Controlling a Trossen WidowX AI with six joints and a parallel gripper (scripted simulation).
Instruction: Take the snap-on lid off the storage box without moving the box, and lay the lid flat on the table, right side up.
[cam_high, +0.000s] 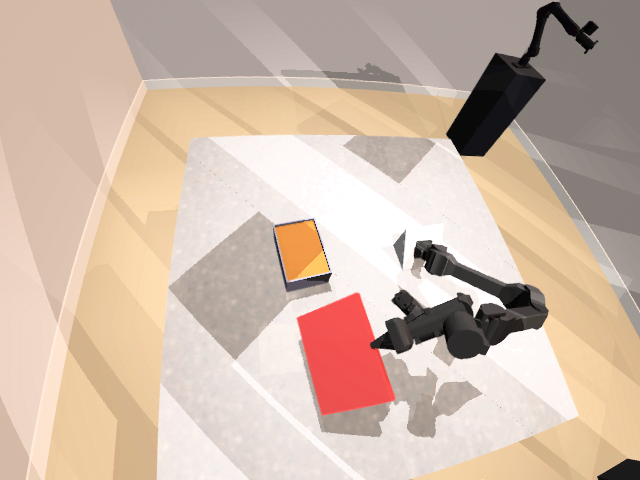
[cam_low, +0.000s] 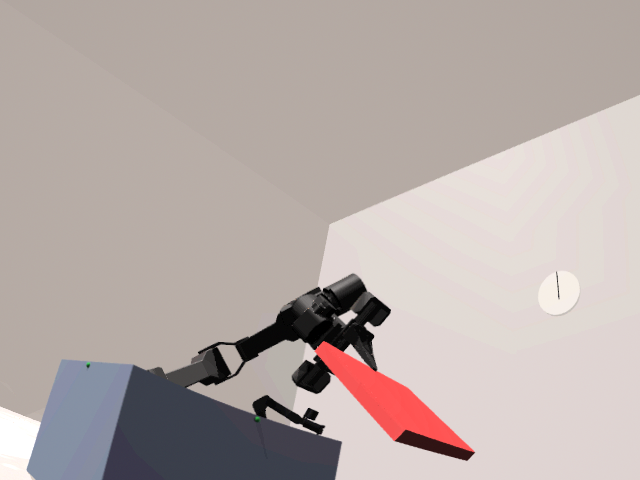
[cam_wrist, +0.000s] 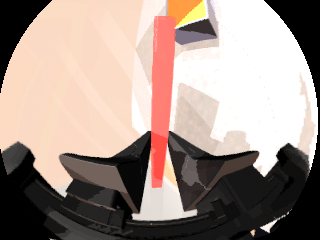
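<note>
Right now the red lid is 60 mm ahead of my gripper tip, 50 mm below it and 10 mm to the left of it. Round my gripper tip: storage box: 320 mm to the right, 180 mm below, 110 mm ahead.
</note>
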